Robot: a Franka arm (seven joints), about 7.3 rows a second.
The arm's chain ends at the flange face. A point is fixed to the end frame.
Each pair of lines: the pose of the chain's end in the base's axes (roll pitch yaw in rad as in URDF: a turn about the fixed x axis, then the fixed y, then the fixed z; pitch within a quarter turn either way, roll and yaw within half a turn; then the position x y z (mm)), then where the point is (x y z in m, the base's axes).
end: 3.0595 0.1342 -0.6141 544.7 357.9 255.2
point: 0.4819 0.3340 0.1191
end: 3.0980 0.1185 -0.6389 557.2 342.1 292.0
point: 0.4986 0.3230 0.1533
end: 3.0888 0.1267 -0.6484 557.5 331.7 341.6
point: 0.4971 0.3128 0.2037
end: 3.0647 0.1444 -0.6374 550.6 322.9 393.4
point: 0.4866 0.3019 0.2574
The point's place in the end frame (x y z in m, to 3 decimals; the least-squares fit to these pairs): -0.019 0.044 0.144
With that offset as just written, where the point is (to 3 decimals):
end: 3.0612 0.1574 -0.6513 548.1 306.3 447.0
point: 0.482 0.287 0.312
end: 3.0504 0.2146 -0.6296 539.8 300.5 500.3
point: 0.467 0.283 0.368
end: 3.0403 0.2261 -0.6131 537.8 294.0 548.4
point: 0.464 0.275 0.417
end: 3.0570 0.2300 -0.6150 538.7 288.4 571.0
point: 0.465 0.272 0.439
